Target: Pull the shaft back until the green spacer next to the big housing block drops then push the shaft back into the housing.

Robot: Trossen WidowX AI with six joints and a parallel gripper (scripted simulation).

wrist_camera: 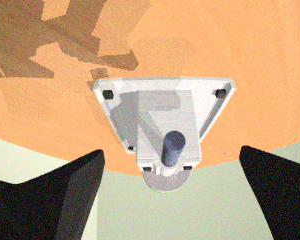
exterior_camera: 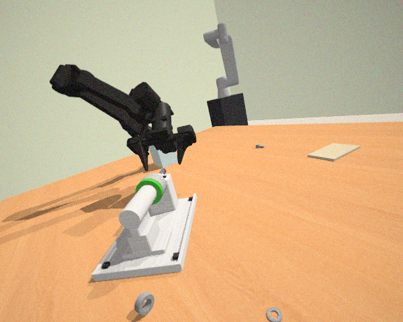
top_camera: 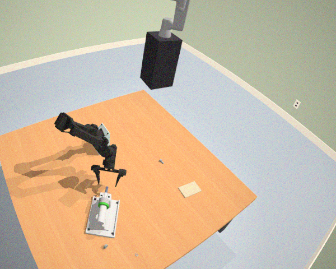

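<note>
The shaft is 80 mm ahead of my gripper tip, 50 mm to the right of it and 10 mm below it. Also, from my gripper tip: grey bolt 410 mm to the left, 100 mm behind, 80 mm below; green spacer 100 mm ahead, 60 mm to the right, 10 mm below; flat beige tile 460 mm to the left, 150 mm ahead, 90 mm below.
</note>
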